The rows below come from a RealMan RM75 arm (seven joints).
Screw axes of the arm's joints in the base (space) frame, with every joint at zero. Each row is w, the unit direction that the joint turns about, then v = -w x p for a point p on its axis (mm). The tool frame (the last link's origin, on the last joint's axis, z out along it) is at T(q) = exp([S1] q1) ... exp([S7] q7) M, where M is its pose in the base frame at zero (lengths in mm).
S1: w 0 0 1 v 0.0 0.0 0.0
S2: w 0 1 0 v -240.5 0.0 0.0
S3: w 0 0 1 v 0.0 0.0 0.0
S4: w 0 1 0 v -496.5 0.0 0.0
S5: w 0 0 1 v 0.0 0.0 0.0
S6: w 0 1 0 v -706.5 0.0 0.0
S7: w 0 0 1 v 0.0 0.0 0.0
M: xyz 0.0 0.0 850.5 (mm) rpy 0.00 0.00 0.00 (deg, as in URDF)
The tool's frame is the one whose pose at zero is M.
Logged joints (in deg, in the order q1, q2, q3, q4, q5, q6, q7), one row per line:
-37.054 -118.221 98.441 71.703 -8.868 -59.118 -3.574
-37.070 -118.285 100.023 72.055 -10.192 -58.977 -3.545
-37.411 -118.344 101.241 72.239 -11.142 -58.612 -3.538
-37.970 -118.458 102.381 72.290 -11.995 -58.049 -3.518
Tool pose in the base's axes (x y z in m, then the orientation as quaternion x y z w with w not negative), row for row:
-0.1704 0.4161 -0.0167 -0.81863 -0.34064 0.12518 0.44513
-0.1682 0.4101 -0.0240 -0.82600 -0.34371 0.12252 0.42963
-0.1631 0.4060 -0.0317 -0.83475 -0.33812 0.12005 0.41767
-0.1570 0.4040 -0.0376 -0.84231 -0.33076 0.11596 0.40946
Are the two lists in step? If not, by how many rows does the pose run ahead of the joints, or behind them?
The pose runs 1 row behind the joints: the pose in row i belongs to the joints in row i - 1.
